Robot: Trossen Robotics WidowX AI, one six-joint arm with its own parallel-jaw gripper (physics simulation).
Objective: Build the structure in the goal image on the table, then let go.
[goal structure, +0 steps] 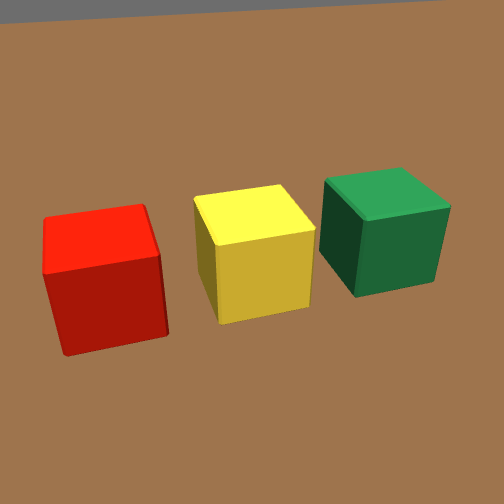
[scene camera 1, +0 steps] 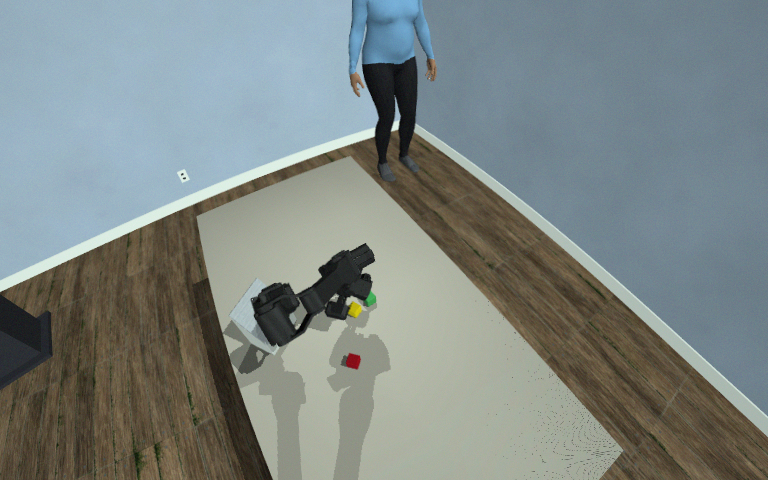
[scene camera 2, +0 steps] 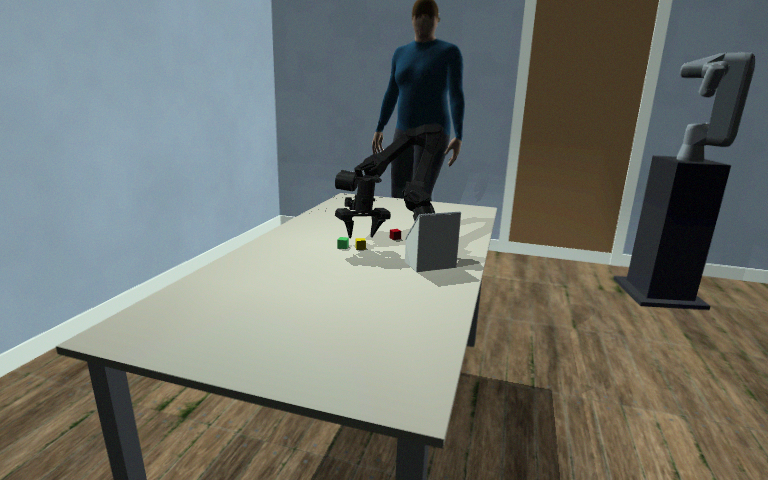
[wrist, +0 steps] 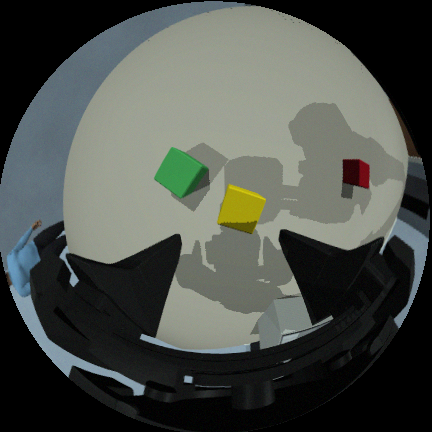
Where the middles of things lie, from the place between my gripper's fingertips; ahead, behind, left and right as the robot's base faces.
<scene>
Now: hand 30 mm above the yellow cube [wrist: 240,209] and 20 mm to the left of it. Also, from my hand: green cube [wrist: 179,172] (70 mm ahead, 30 mm below, 20 mm to the right).
</scene>
